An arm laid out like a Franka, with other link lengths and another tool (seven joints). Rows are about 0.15 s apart.
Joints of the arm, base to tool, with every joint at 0 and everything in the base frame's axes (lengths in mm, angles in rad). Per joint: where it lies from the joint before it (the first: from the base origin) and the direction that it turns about. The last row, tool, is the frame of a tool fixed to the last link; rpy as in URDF.
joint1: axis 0 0 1 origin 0.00 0.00 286.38
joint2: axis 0 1 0 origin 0.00 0.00 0.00
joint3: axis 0 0 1 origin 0.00 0.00 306.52
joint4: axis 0 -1 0 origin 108.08 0.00 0.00
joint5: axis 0 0 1 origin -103.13 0.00 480.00
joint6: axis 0 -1 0 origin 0.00 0.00 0.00
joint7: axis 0 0 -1 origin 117.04 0.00 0.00
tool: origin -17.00 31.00 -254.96 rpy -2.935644 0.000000 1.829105
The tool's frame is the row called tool.
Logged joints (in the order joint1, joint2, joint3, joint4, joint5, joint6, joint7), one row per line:
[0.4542 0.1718 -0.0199 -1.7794 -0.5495 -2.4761 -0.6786]
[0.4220 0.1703 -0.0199 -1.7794 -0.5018 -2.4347 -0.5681]
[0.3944 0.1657 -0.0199 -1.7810 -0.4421 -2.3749 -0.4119]
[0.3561 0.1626 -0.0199 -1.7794 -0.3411 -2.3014 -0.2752]
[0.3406 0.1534 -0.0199 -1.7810 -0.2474 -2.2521 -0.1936]
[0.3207 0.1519 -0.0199 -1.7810 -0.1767 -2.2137 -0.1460]
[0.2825 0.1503 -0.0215 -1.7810 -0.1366 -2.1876 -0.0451]
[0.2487 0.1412 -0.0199 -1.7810 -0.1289 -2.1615 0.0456]
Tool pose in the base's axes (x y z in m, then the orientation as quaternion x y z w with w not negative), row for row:
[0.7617 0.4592 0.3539 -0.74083 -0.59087 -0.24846 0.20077]
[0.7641 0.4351 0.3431 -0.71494 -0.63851 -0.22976 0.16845]
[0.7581 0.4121 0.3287 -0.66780 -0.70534 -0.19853 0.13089]
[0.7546 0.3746 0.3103 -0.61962 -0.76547 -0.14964 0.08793]
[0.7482 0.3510 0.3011 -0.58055 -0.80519 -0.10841 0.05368]
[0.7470 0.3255 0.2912 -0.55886 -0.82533 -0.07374 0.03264]
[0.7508 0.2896 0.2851 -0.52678 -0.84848 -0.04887 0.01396]
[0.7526 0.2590 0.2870 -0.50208 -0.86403 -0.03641 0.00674]
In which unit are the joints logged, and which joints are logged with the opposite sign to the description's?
The joints are logged in radians. Opposite sign: joint3, joint5, joint6, joint7.
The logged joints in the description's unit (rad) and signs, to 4 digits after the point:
[0.4542 0.1718 0.0199 -1.7794 0.5495 2.4761 0.6786]
[0.4220 0.1703 0.0199 -1.7794 0.5018 2.4347 0.5681]
[0.3944 0.1657 0.0199 -1.7810 0.4421 2.3749 0.4119]
[0.3561 0.1626 0.0199 -1.7794 0.3411 2.3014 0.2752]
[0.3406 0.1534 0.0199 -1.7810 0.2474 2.2521 0.1936]
[0.3207 0.1519 0.0199 -1.7810 0.1767 2.2137 0.1460]
[0.2825 0.1503 0.0215 -1.7810 0.1366 2.1876 0.0451]
[0.2487 0.1412 0.0199 -1.7810 0.1289 2.1615 -0.0456]

